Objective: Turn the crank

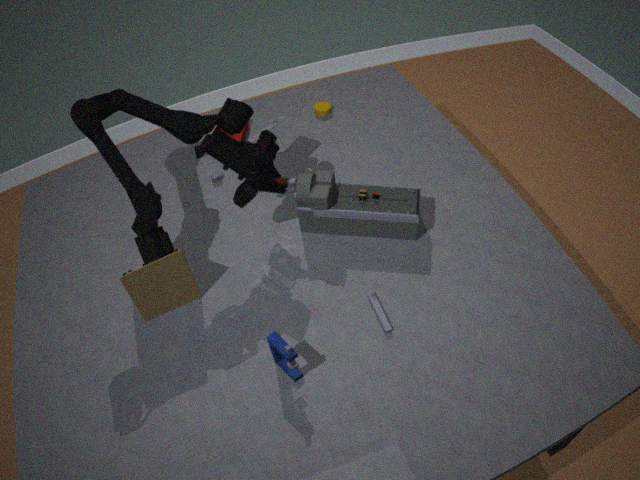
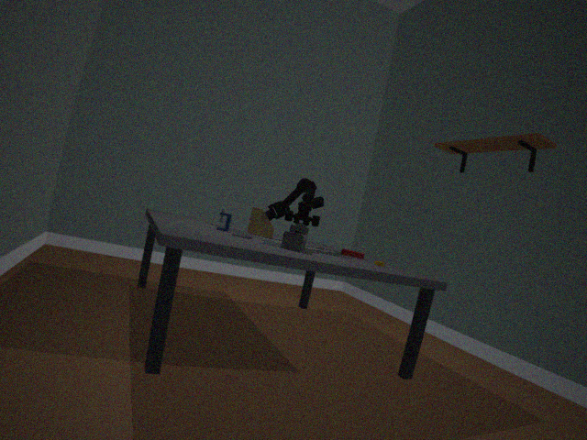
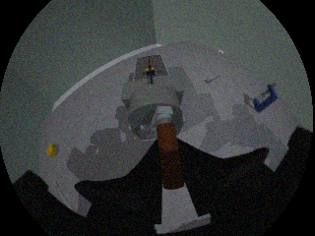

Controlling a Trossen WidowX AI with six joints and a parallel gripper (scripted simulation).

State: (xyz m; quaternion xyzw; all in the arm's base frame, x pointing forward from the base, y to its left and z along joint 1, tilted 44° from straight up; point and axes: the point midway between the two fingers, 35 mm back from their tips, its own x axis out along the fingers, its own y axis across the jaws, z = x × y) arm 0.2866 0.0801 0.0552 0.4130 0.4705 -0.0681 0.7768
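Now: gripper tip 10 mm past the brown crank handle, 10 mm to the right of it and 20 mm below it. Round my gripper tip: grey bar 70 mm ahead, 320 mm to the right, 90 mm below; red pointer 170 mm ahead, 90 mm to the right, 10 mm below; small grey block 130 mm behind, 230 mm to the left, 90 mm below.
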